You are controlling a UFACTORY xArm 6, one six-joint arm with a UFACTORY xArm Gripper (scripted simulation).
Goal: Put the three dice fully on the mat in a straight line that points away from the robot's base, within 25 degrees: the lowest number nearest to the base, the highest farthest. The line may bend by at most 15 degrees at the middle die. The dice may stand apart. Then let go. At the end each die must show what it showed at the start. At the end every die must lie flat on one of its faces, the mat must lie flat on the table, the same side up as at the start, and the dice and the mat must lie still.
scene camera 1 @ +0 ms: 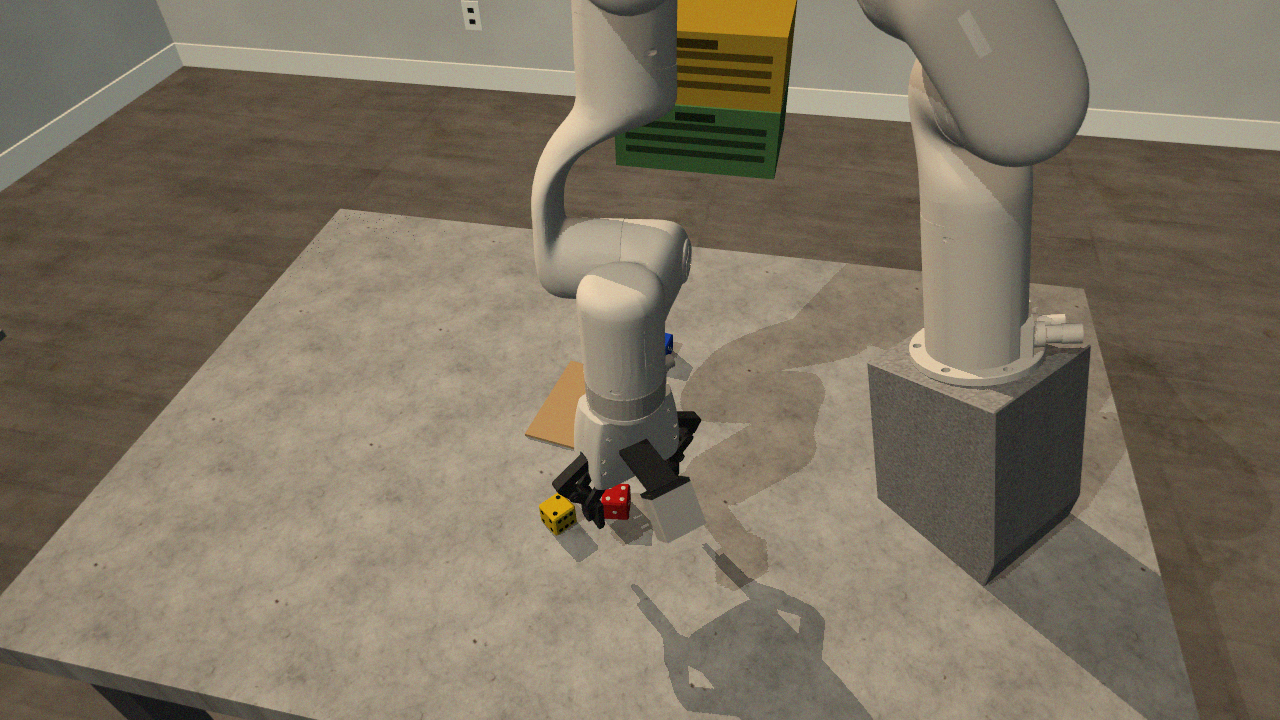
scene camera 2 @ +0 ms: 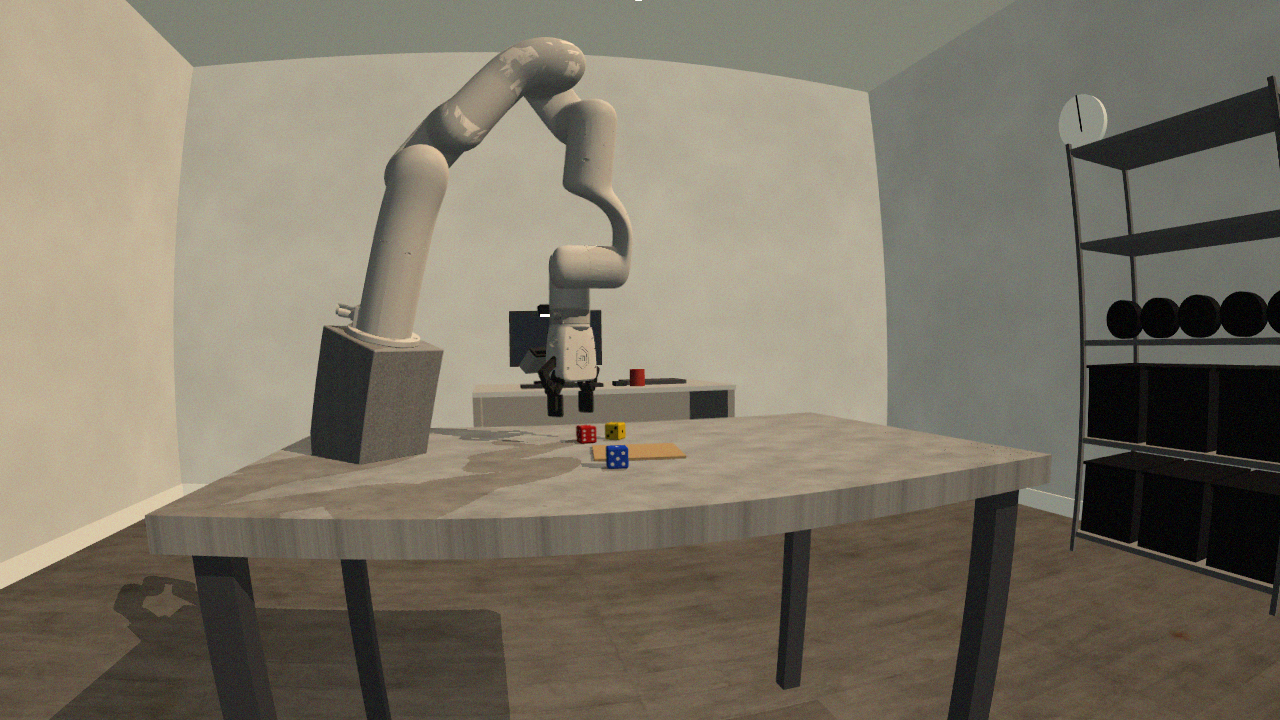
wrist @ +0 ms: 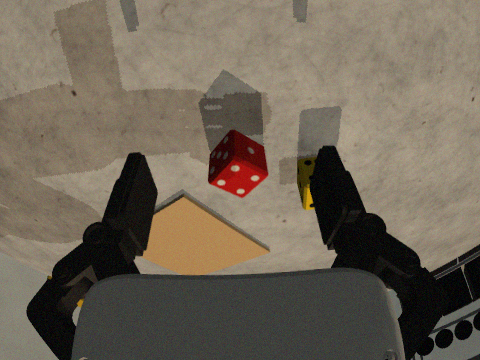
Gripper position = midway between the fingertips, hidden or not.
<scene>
In view: my gripper (scene camera 1: pixel 631 499), a yellow die (scene camera 1: pixel 557 513) and a red die (scene camera 1: pixel 616 501).
The yellow die also shows in the wrist view (wrist: pixel 305 167). The red die also shows in the wrist view (wrist: pixel 238 164). My gripper also shows in the wrist view (wrist: pixel 232 168).
</scene>
